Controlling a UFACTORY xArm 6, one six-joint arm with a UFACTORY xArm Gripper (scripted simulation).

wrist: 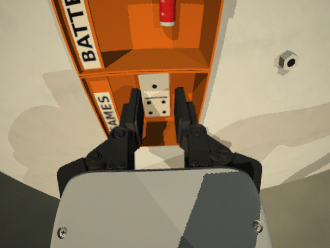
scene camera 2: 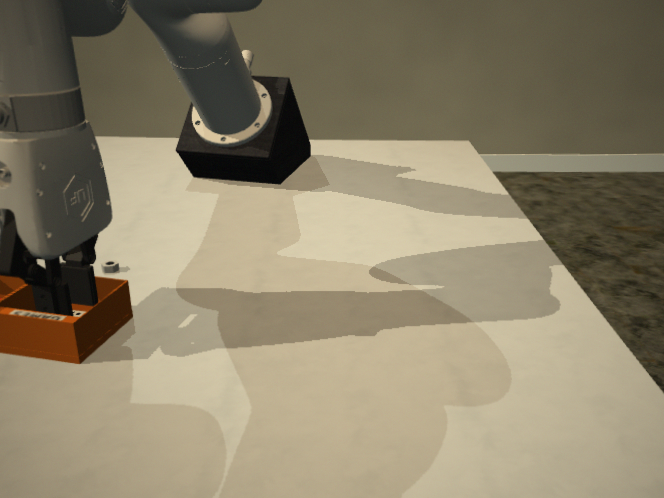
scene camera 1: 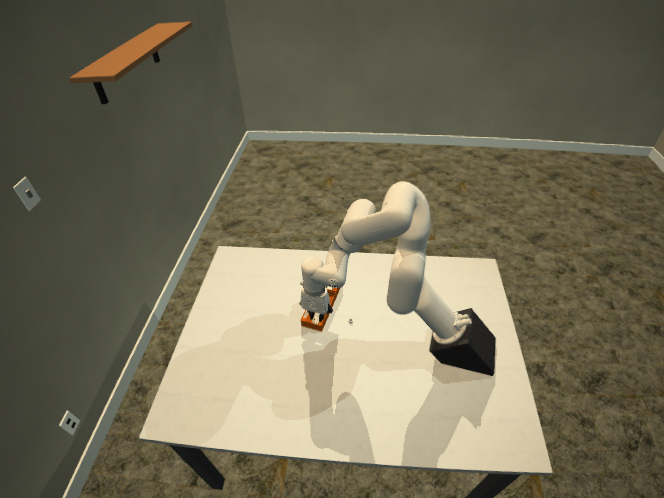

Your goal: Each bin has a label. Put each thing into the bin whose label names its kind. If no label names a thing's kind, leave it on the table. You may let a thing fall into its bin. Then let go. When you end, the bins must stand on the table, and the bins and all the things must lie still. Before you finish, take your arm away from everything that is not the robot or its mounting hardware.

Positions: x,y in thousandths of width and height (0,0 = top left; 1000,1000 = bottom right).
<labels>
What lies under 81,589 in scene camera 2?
My gripper.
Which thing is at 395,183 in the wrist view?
An orange bin.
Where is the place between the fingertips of my gripper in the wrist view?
At 480,405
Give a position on a white domino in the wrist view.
468,357
</labels>
